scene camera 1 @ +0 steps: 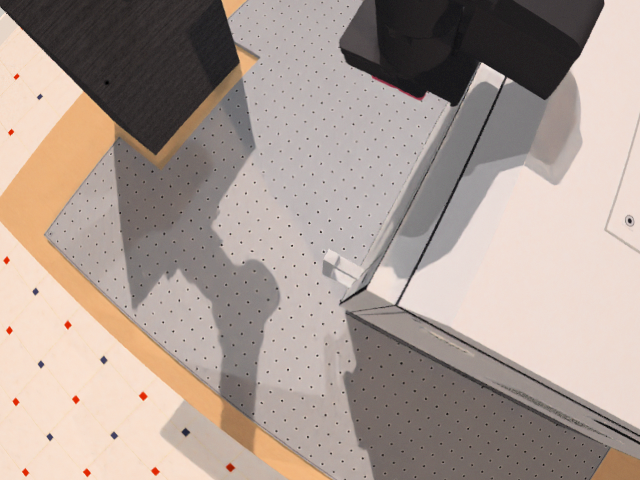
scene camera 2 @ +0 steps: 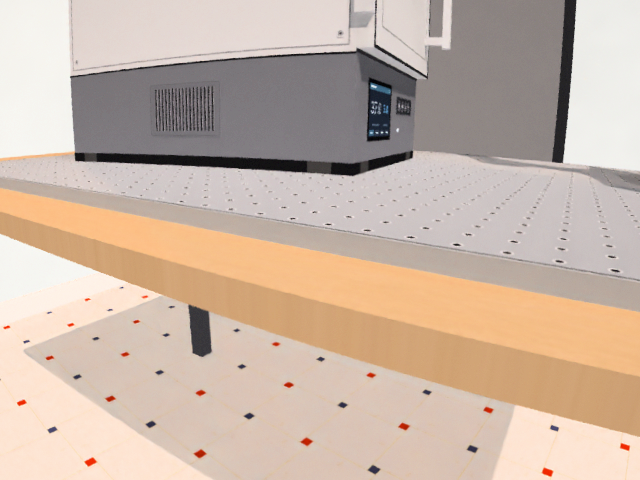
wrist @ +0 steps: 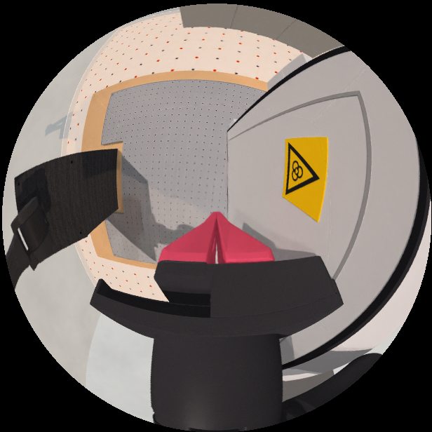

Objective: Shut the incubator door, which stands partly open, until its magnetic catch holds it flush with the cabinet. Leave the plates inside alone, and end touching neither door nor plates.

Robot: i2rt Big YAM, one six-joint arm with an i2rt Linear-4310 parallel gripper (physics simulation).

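Places are measured from the arm's base along level axes (x ahead, y left, z up), in centimetres.
Pixels of known places: gripper, between the fingertips: (scene camera 1: pixel 410 85).
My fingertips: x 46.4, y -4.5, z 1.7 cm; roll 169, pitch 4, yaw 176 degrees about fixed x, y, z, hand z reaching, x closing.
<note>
Behind a point stands the place of what it marks.
The incubator door (scene camera 1: pixel 423 165) {x 50.4, y -12.9, z 4.8 cm} (scene camera 2: pixel 405 33) {x 50.7, y -7.4, z -19.6 cm} (wrist: pixel 345 175) lies along the cabinet front (scene camera 1: pixel 542 268) {x 57.9, y -20.4, z 17.3 cm} (scene camera 2: pixel 206 31) {x 73.1, y 5.7, z -20.6 cm}, with a narrow dark seam and no wide gap; whether the catch holds it cannot be told. Its outer face carries a yellow hazard label (wrist: pixel 306 175). The white handle (scene camera 1: pixel 341 267) {x 47.9, y -22.4, z -4.8 cm} (scene camera 2: pixel 447 25) {x 46.4, y -21.4, z -15.5 cm} sticks out from the face, well away from the fingers. My gripper (scene camera 1: pixel 398 88) {x 46.4, y -4.5, z 1.7 cm} (wrist: pixel 216 217) is shut and empty, its red fingertips beside the door face; its black body overlaps the door edge in scene camera 1, and contact cannot be told. The plates do not show.
A dark pedestal (scene camera 1: pixel 134 67) {x 7.7, y -8.2, z -15.1 cm} (wrist: pixel 75 195) stands at the left, across the perforated grey board (scene camera 1: pixel 310 170) {x 35.1, y -5.1, z -37.7 cm} (scene camera 2: pixel 491 206) {x 38.6, y 18.9, z -37.7 cm} (wrist: pixel 175 115) from the cabinet. The grey cabinet base (scene camera 2: pixel 258 113) {x 65.4, y 6.1, z -30.9 cm} has a display (scene camera 2: pixel 379 108) {x 52.9, y -2.8, z -29.9 cm}. A wooden table rim (scene camera 1: pixel 31 191) {x -16.6, y -33.1, z -39.0 cm} (scene camera 2: pixel 310 284) {x 46.4, y 36.5, z -39.0 cm} surrounds the board.
</note>
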